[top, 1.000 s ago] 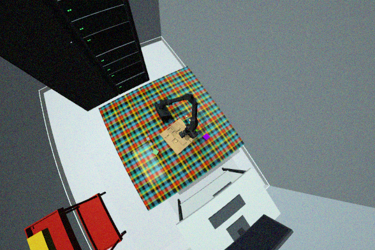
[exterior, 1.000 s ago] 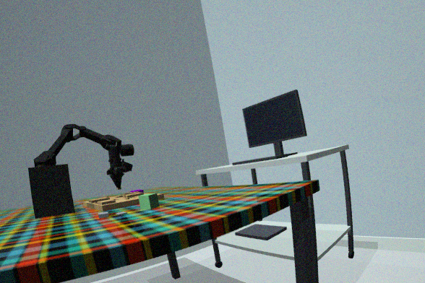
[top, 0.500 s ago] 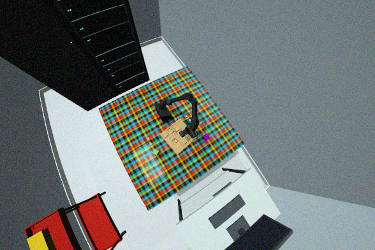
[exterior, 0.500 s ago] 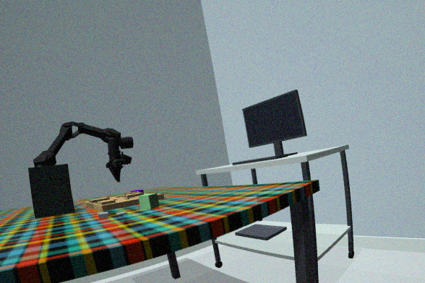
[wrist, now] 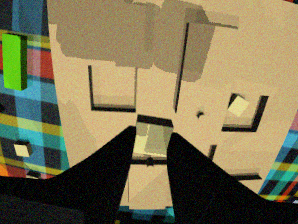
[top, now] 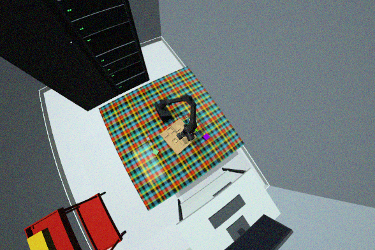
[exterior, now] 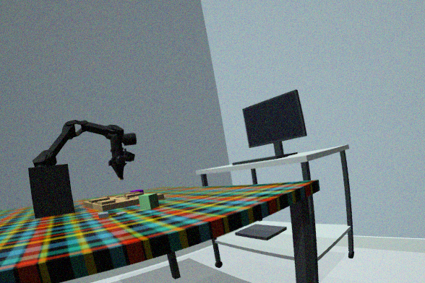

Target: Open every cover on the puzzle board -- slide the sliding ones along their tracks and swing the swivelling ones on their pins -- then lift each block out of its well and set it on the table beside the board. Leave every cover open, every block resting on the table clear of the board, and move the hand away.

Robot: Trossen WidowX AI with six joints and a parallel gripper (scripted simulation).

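The pale green block is 35 cm to the right of my gripper tip, 9 cm below it and 4 cm ahead of it. Round my gripper tip: bright green block (15 cm to the left, 11 cm below, 2 cm behind); purple block (23 cm to the left, 11 cm ahead, 10 cm below); grey piece (38 cm to the right, 12 cm behind, 11 cm below).
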